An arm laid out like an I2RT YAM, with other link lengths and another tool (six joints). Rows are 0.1 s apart.
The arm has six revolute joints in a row. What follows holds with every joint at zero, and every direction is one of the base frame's.
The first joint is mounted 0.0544 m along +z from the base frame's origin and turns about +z.
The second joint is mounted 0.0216 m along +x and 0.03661 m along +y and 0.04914 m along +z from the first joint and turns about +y.
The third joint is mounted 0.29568 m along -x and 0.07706 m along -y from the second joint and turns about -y.
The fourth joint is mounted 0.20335 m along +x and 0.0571 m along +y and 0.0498 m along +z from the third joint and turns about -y.
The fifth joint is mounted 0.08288 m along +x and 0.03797 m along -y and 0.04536 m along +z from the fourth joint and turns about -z.
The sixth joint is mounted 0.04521 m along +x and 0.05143 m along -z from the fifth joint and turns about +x.
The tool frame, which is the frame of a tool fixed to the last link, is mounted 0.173 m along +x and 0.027 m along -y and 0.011 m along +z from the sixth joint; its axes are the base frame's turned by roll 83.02, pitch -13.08 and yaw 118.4 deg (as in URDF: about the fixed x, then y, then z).
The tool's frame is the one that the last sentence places.
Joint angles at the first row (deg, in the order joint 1, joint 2, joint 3, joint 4, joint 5, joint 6):
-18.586 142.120 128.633 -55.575 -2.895 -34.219
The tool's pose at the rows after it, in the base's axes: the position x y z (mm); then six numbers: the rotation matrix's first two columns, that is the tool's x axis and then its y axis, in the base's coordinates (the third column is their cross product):
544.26, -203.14, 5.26, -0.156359, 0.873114, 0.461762, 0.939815, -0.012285, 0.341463
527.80, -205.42, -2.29, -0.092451, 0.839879, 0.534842, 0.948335, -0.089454, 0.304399
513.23, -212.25, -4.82, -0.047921, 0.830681, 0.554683, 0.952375, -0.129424, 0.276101
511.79, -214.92, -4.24, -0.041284, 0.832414, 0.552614, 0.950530, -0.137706, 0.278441
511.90, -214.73, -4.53, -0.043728, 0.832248, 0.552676, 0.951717, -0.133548, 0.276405
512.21, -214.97, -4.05, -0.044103, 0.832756, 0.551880, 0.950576, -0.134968, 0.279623
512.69, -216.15, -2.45, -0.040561, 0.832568, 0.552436, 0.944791, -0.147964, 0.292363
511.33, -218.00, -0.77, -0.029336, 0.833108, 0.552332, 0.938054, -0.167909, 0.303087
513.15, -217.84, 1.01, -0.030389, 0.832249, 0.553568, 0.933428, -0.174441, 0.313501
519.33, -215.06, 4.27, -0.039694, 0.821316, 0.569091, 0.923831, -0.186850, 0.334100
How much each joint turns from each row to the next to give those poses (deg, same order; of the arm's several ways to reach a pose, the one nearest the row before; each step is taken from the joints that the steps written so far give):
-1.188 1.525 3.089 -4.119 -5.232 1.392
-1.873 0.577 0.534 -3.074 -3.078 2.254
-1.311 -0.670 -1.374 -1.041 -0.347 0.852
-0.244 -0.442 -0.846 0.624 0.145 0.274
0.010 0.253 0.516 -0.426 -0.008 -0.251
-0.011 -0.211 -0.404 0.402 -0.011 0.095
-0.149 -0.972 -1.976 1.833 -0.219 0.702
-0.191 -1.303 -2.602 2.109 -0.006 1.076
0.012 -0.443 -0.751 0.964 -0.247 0.471
-0.027 -0.119 -0.041 1.014 -1.474 0.816

